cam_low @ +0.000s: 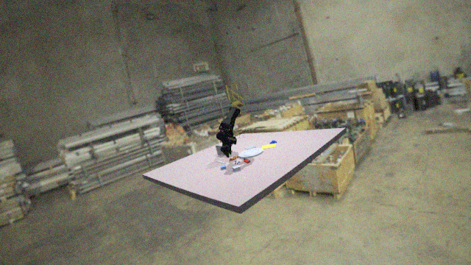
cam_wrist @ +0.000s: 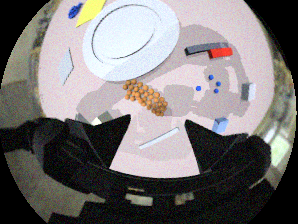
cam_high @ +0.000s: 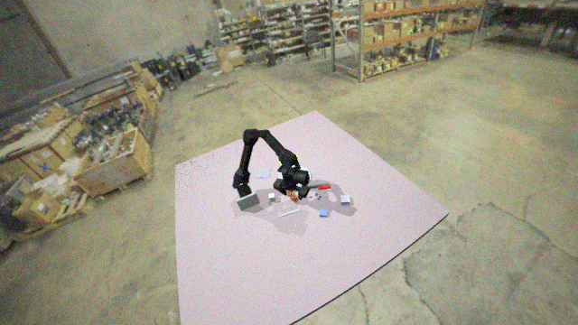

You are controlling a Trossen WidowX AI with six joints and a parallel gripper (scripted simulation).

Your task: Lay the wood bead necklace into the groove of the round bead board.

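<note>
My gripper tip is now 5 cm past the white stick, 6 cm to the left of it and 4 cm above it. From my gripper tip the other things lie so: cream cube 11 cm behind, 7 cm to the left, 2 cm below; red-handled tool 18 cm ahead, 2 cm to the left, 3 cm below; blue block 11 cm ahead, 14 cm to the right, 3 cm below.
</note>
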